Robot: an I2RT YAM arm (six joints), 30 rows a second.
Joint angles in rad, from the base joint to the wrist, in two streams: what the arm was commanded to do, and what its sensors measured. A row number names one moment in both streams.
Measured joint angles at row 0:
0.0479 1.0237 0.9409 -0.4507 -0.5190 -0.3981
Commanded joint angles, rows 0 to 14:
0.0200 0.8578 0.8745 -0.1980 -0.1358 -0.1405
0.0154 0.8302 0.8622 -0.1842 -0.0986 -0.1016
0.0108 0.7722 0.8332 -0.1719 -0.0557 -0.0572
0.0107 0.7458 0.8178 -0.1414 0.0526 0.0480
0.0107 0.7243 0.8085 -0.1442 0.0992 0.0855
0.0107 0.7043 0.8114 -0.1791 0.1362 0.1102
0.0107 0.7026 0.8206 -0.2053 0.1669 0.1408
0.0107 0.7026 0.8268 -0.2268 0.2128 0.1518
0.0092 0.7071 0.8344 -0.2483 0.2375 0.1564
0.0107 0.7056 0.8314 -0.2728 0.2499 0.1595
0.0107 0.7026 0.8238 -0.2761 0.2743 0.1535
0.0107 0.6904 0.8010 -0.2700 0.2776 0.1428
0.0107 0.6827 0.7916 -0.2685 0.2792 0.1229
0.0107 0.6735 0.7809 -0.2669 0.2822 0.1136
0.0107 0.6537 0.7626 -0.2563 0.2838 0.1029
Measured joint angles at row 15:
0.0143 0.6876 0.7979 -0.2600 0.1974 0.0895
